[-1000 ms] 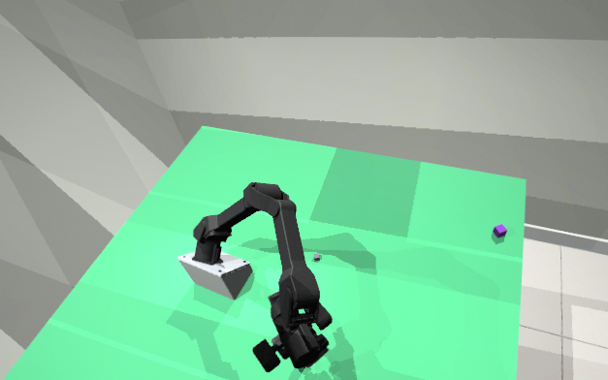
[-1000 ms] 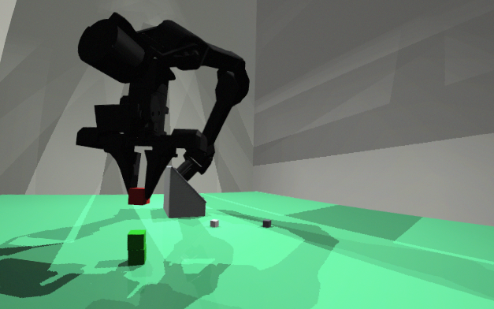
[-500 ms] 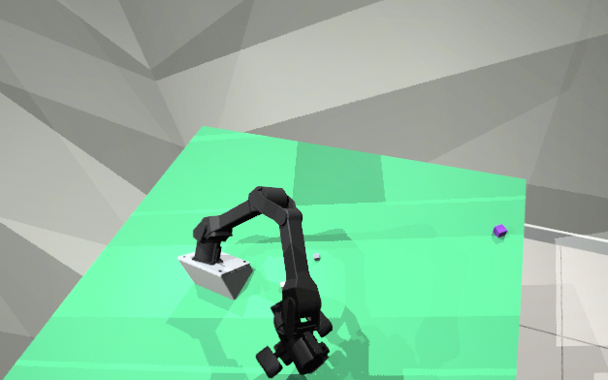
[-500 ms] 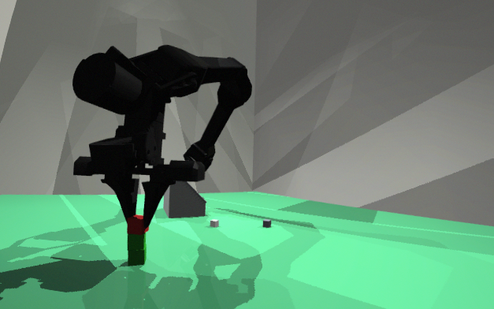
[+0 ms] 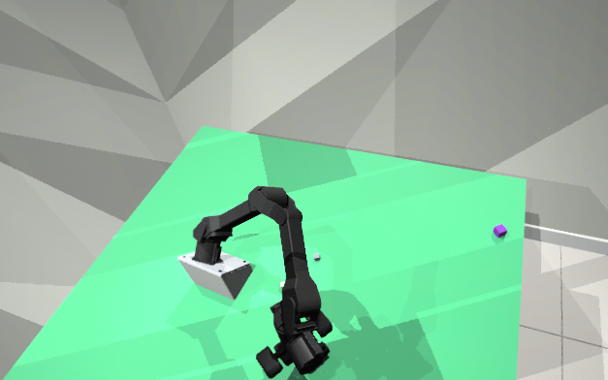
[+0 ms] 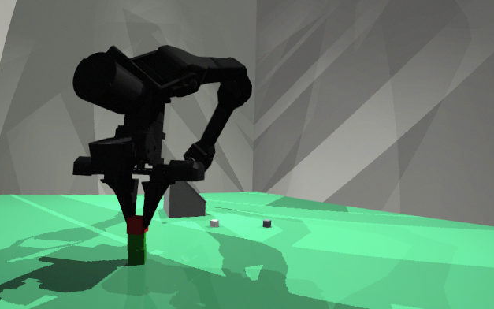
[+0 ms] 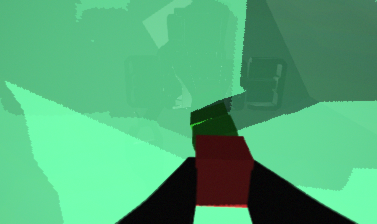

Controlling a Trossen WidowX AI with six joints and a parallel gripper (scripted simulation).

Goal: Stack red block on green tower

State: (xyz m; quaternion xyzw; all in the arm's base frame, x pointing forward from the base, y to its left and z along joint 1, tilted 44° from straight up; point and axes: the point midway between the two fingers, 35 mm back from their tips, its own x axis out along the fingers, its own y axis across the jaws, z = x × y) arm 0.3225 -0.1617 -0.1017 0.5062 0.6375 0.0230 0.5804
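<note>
Now: the red block right at my gripper tip. Also, from my gripper tip: small dark grey block (310 mm to the left, 40 mm below, 30 mm behind); then small white block (200 mm to the left, 110 mm behind, 50 mm below); then purple block (500 mm ahead, 490 mm to the left, 40 mm below).
</note>
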